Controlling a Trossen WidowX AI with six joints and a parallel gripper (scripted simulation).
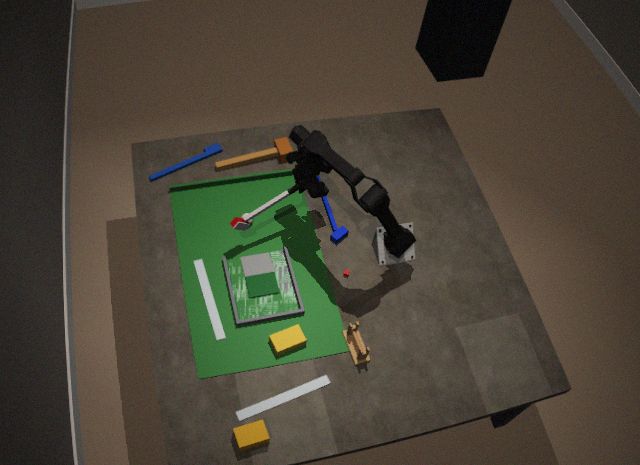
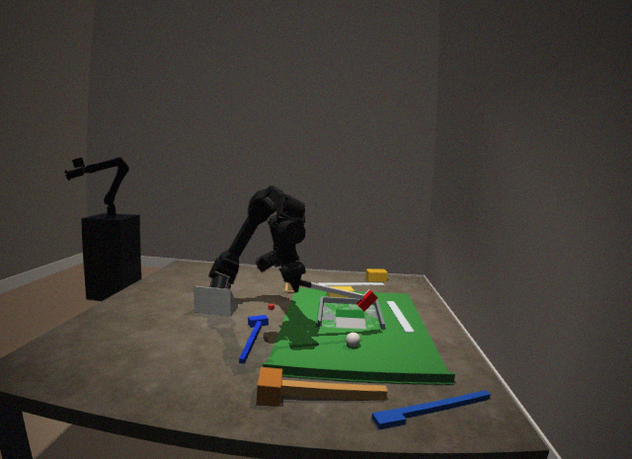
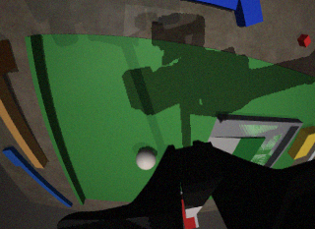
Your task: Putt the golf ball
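Now: gripper tip 11 cm short of the red putter and 3 cm to the right of it. Also, from my gripper tip: small red cube: 26 cm to the left, 15 cm below, 10 cm behind; white golf ball: 17 cm ahead, 13 cm below, 2 cm to the right; wooden stand: 52 cm to the left, 12 cm below, 4 cm behind.
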